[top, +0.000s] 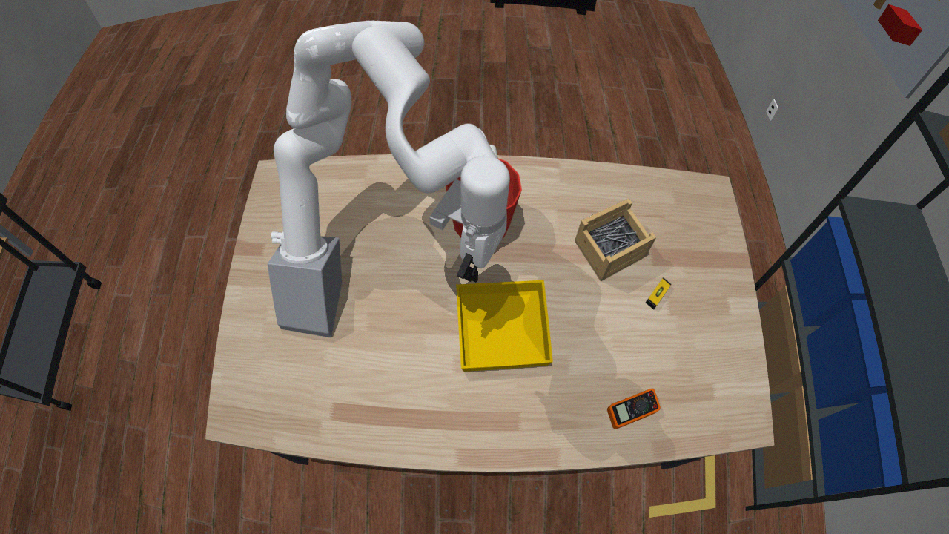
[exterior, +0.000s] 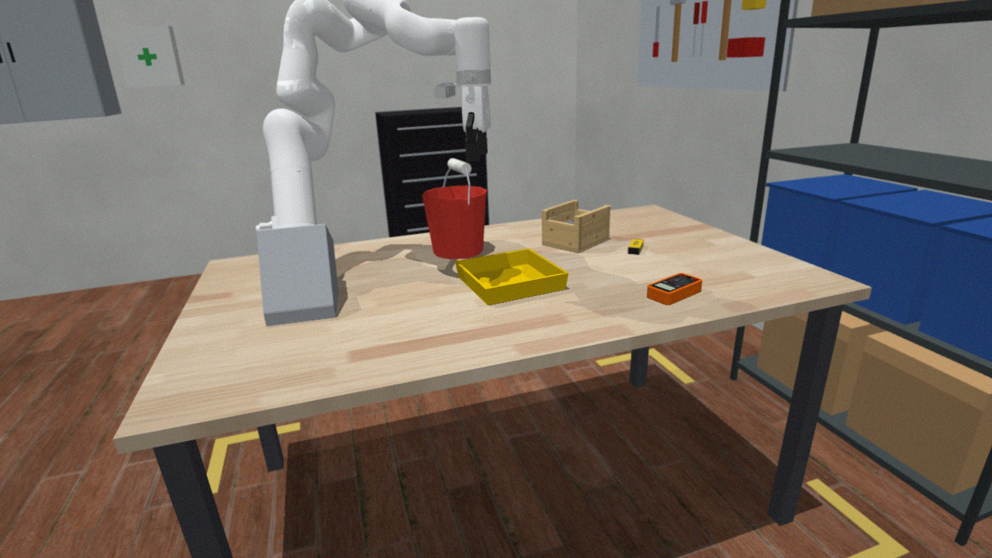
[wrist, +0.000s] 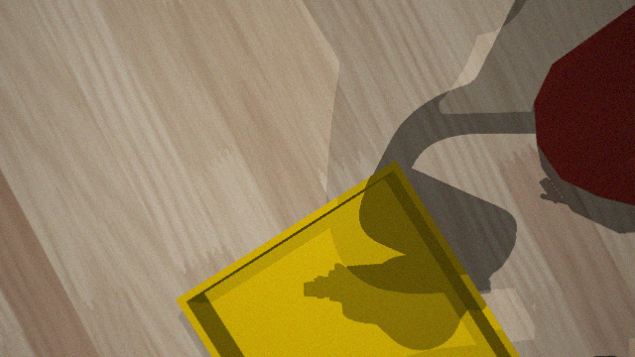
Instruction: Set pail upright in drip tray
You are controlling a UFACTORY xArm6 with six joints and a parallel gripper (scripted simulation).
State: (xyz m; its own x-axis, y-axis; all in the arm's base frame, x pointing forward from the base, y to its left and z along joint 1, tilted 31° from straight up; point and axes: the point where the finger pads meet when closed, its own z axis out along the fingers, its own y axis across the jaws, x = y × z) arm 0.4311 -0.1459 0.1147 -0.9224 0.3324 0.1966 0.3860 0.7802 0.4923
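My gripper is now 280 mm to the right of the wire handle and 100 mm above it. Also, from my hand: yellow drip tray: 310 mm below, 60 mm ahead, 20 mm to the right; then red pail: 280 mm to the left, 170 mm below, 10 mm behind.
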